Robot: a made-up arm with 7 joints.
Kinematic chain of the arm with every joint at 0, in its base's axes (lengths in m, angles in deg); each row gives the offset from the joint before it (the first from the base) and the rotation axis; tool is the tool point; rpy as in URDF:
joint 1: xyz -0.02 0 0.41 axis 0.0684 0.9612 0.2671
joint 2: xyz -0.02 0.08 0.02 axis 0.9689 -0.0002 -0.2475
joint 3: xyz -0.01 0 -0.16 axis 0.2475 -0.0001 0.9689
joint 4: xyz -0.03 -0.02 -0.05 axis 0.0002 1 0
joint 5: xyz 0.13 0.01 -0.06 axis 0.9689 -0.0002 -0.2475
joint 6: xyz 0.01 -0.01 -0.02 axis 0.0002 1 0
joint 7: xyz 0.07 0 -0.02 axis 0.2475 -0.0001 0.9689
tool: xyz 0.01 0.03 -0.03 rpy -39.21 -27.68 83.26
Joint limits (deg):
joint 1: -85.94..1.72
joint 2: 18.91..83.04
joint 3: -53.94..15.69
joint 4: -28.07..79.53
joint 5: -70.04..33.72
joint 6: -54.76..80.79
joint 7: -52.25..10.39
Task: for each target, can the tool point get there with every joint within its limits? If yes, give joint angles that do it. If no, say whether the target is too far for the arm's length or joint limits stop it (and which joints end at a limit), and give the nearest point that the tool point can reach.
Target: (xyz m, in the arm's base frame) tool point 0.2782 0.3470 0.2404
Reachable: yes | joints -47.93 53.69 -11.40 29.97 -17.65 48.18 -2.29
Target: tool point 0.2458 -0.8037 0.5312
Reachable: no: too far | nearest point 0.2117 -0.1600 0.4191 | short by 0.654 m
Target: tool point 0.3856 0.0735 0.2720
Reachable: yes | joints -65.42 31.48 -46.20 32.80 -24.07 -23.62 -11.23
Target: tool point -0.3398 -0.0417 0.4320
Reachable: no: joint limits stop it (at a limit: joint 1, joint 2, joint 3, joint 4, joint 5, joint 6, joint 7) | nearest point -0.1024 -0.0354 0.1850 | short by 0.343 m
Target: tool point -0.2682 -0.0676 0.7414
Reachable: no: joint limits stop it (at a limit: joint 1, joint 2, joint 3, joint 4, joint 6, joint 7) | nearest point 0.0212 0.1346 0.6347 | short by 0.369 m
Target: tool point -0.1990 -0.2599 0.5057
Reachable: no: joint limits stop it (at a limit: joint 1, joint 2, joint 3, joint 4, joint 6, joint 7) | nearest point 0.0921 -0.0999 0.4426 | short by 0.338 m
